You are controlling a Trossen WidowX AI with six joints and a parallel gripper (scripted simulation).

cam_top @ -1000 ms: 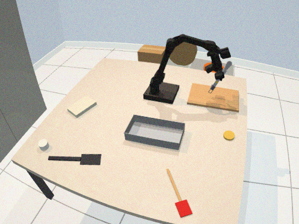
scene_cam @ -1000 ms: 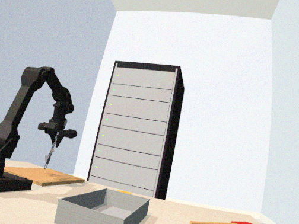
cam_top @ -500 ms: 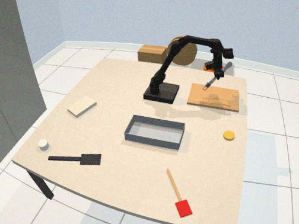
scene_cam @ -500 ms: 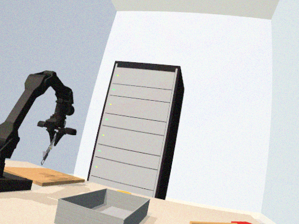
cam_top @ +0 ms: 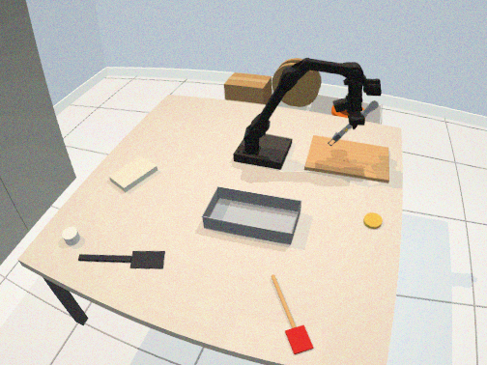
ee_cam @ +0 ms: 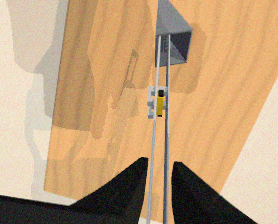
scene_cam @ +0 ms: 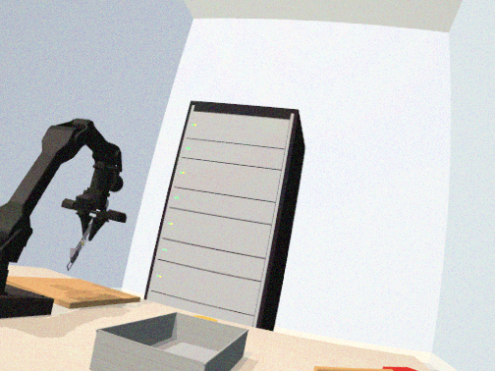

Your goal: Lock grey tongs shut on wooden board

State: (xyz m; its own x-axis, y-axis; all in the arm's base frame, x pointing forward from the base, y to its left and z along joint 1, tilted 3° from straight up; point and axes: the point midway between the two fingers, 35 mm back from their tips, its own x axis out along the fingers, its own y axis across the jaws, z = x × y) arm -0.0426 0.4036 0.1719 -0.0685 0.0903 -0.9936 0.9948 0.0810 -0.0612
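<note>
Right now the yellow lock piece is 3 cm to the right of my gripper tip, 1 cm below it and 1 cm ahead of it. Also, from my gripper tip: wooden board: 15 cm below; then grey roasting tin: 41 cm ahead, 34 cm to the right, 13 cm below; then yellow disc: 36 cm ahead, 15 cm below, 9 cm to the left.
</note>
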